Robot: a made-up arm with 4 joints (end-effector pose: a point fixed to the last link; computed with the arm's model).
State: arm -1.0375 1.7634 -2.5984 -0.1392
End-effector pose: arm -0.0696 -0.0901 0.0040 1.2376 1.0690 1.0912
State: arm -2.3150 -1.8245 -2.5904 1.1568
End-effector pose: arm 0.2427 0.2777 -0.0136 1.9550 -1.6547 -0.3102
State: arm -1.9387 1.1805 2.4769 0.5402
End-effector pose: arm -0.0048 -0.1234 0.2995 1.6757 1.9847 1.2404
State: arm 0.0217 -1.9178 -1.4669 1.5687
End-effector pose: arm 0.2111 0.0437 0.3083 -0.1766 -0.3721 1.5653
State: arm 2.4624 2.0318 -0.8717 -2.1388
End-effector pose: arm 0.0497 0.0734 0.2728 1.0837 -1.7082 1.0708
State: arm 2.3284 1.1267 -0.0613 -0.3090
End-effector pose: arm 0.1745 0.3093 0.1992 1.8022 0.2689 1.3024
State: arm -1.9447 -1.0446 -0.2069 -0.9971
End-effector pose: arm 0.2689 0.4374 -0.0208 -2.6525 -1.2318 0.9408
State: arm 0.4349 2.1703 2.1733 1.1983
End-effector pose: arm -0.2775 -0.1880 -0.1248 -0.8349 0.5044 -1.1868
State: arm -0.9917 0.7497 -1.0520 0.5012
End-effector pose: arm 0.1858 -0.2065 -0.1140 -0.0363 1.1683 0.2720
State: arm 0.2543 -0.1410 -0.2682 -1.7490
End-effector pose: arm 0.4449 -0.0551 0.2780 -1.5013 -0.3317 0.0289
